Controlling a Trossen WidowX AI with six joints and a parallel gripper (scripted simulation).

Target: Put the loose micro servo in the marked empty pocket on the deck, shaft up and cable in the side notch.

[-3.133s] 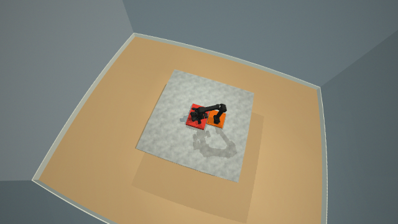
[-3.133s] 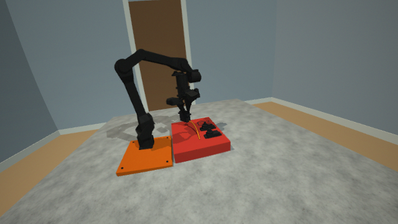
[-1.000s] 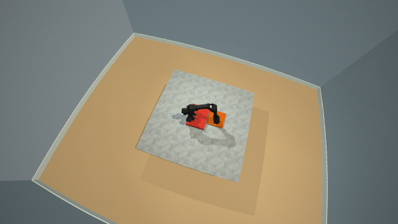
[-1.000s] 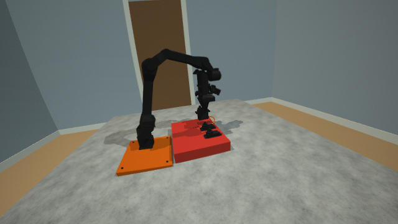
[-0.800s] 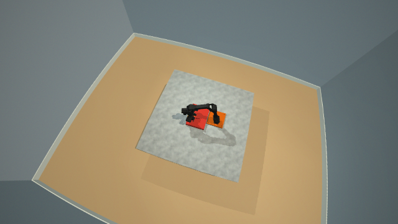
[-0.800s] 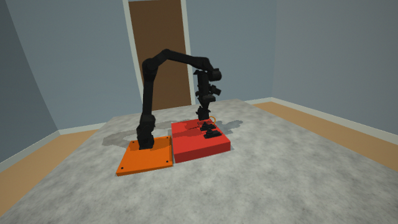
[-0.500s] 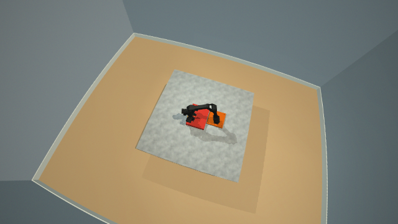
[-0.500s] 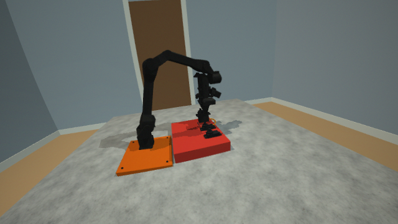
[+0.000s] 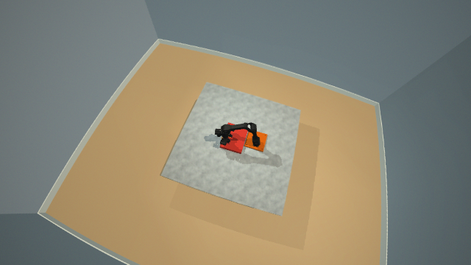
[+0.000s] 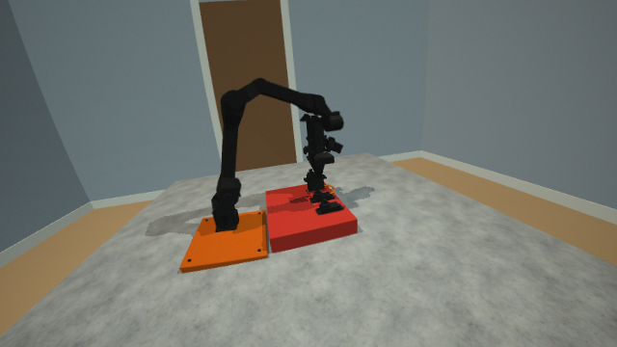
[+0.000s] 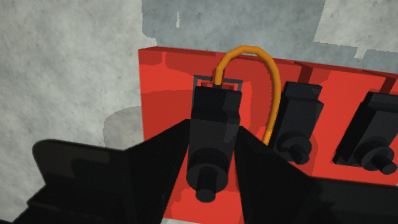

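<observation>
My gripper tip is 120 mm past the deck, 80 mm to the left of it and 80 mm above it.
</observation>
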